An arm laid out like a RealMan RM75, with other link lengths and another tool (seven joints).
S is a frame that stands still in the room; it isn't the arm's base.
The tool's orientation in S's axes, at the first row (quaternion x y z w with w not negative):
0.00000, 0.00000, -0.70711, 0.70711
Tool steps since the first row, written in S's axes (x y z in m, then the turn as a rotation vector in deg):
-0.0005, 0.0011, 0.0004, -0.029, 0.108, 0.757
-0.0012, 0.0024, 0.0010, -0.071, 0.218, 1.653
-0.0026, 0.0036, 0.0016, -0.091, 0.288, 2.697
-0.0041, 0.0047, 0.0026, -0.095, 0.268, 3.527
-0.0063, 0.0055, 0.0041, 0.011, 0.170, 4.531
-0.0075, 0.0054, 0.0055, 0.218, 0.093, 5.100
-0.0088, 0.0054, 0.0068, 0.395, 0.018, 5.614
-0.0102, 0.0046, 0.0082, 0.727, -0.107, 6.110
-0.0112, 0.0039, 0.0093, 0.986, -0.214, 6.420
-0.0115, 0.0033, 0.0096, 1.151, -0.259, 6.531
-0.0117, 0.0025, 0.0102, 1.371, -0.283, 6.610
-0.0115, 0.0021, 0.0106, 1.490, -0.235, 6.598
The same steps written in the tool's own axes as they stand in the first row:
-0.0011, -0.0005, 0.0004, -0.108, -0.029, 0.757
-0.0024, -0.0012, 0.0010, -0.218, -0.071, 1.653
-0.0036, -0.0026, 0.0016, -0.288, -0.091, 2.697
-0.0047, -0.0041, 0.0026, -0.268, -0.095, 3.527
-0.0055, -0.0063, 0.0041, -0.170, 0.011, 4.531
-0.0054, -0.0075, 0.0055, -0.093, 0.218, 5.100
-0.0054, -0.0088, 0.0068, -0.018, 0.395, 5.614
-0.0046, -0.0102, 0.0082, 0.107, 0.727, 6.110
-0.0039, -0.0112, 0.0093, 0.214, 0.986, 6.420
-0.0033, -0.0115, 0.0096, 0.259, 1.151, 6.531
-0.0025, -0.0117, 0.0102, 0.283, 1.371, 6.610
-0.0021, -0.0115, 0.0106, 0.235, 1.490, 6.598

